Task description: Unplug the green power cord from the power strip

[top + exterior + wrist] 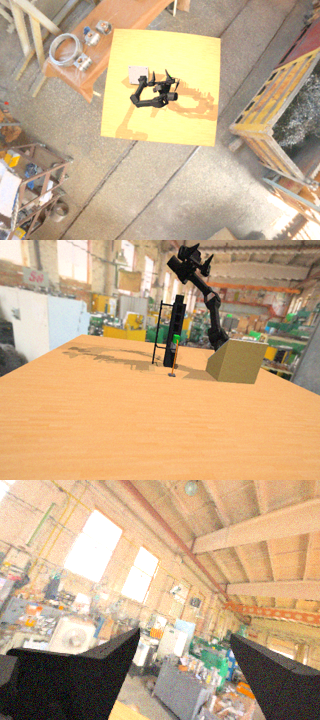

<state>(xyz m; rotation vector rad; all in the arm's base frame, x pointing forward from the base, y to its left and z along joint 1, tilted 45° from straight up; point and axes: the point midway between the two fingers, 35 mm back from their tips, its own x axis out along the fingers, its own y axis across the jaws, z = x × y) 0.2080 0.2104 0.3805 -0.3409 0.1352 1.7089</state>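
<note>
The green plug is 100 mm ahead of my gripper tip, 60 mm to the left of it and 400 mm below it.
</note>
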